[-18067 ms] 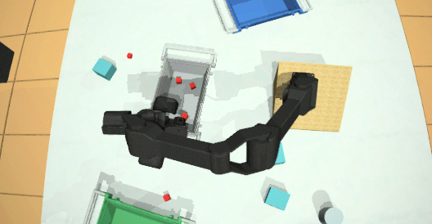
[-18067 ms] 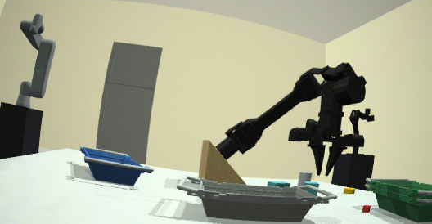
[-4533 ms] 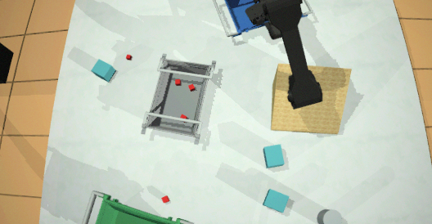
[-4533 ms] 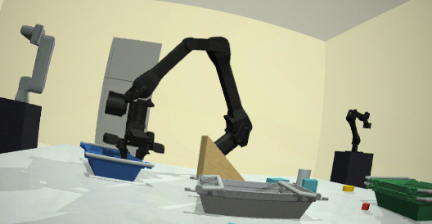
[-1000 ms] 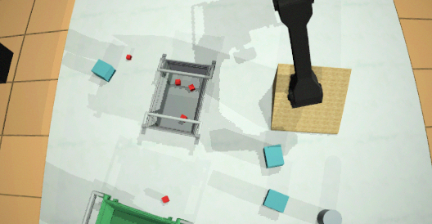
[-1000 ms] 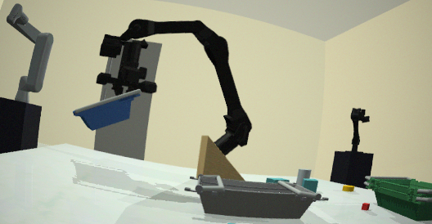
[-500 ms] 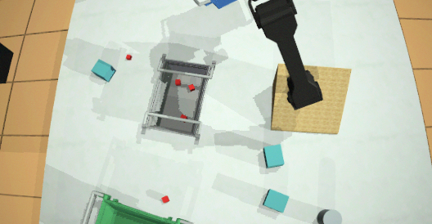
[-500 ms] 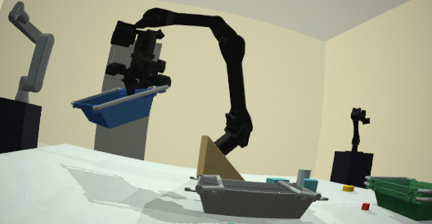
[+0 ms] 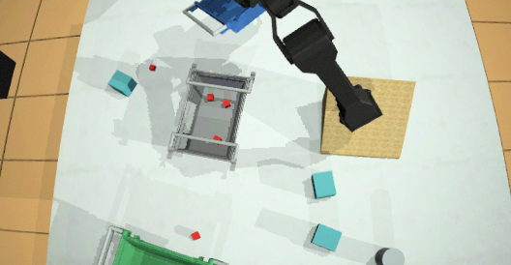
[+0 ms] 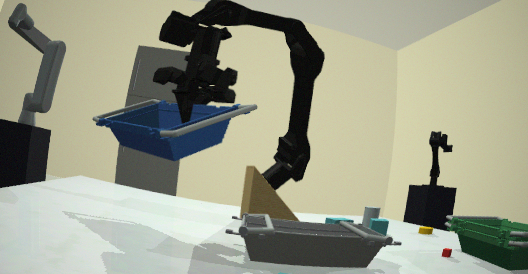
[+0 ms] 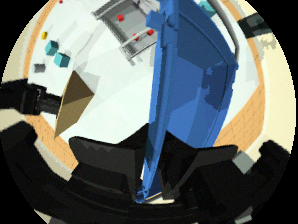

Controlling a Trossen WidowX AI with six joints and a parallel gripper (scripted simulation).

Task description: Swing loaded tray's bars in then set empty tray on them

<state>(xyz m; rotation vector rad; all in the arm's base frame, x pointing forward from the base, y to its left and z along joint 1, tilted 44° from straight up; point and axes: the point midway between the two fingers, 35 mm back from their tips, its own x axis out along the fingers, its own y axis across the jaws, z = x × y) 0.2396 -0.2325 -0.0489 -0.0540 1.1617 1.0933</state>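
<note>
Now: the blue tray 50 mm to the right of my gripper tip, 50 mm ahead of it and 10 mm above it. From my gripper tip the other things lie so: grey cylinder 580 mm to the left, 350 mm behind, 170 mm below.
</note>
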